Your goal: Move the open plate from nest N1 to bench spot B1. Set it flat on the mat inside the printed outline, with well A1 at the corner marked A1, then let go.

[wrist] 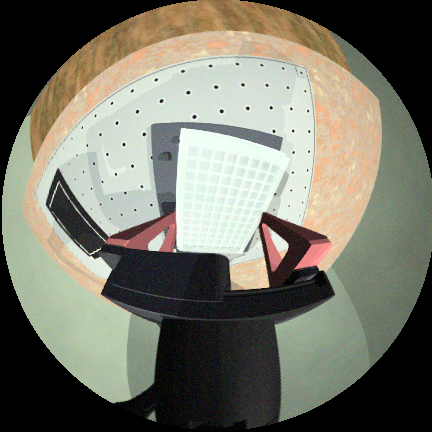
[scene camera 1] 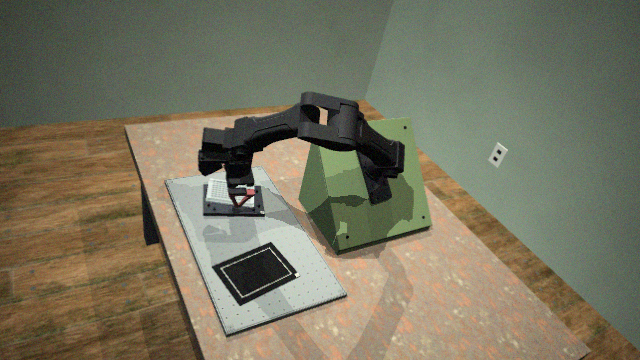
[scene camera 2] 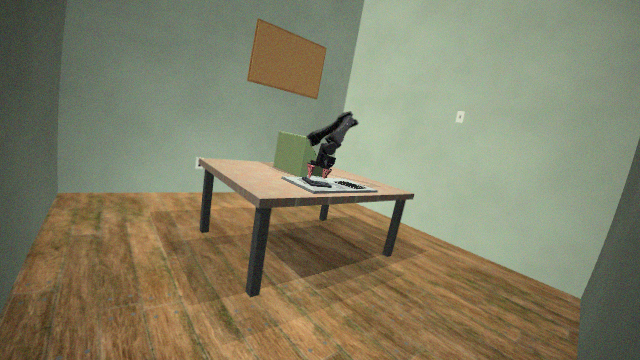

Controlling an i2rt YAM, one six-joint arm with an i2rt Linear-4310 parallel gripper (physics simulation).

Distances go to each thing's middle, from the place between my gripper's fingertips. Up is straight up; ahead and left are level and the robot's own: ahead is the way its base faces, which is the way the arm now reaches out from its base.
Labels:
I see the white well plate (wrist: 223, 183) 1 cm ahead of my hand, 1 cm to the right of it and 1 cm above it. From my hand the other things lie so: B1 mat (scene camera 1: 252, 274) 5 cm ahead, 25 cm to the left, 2 cm below.

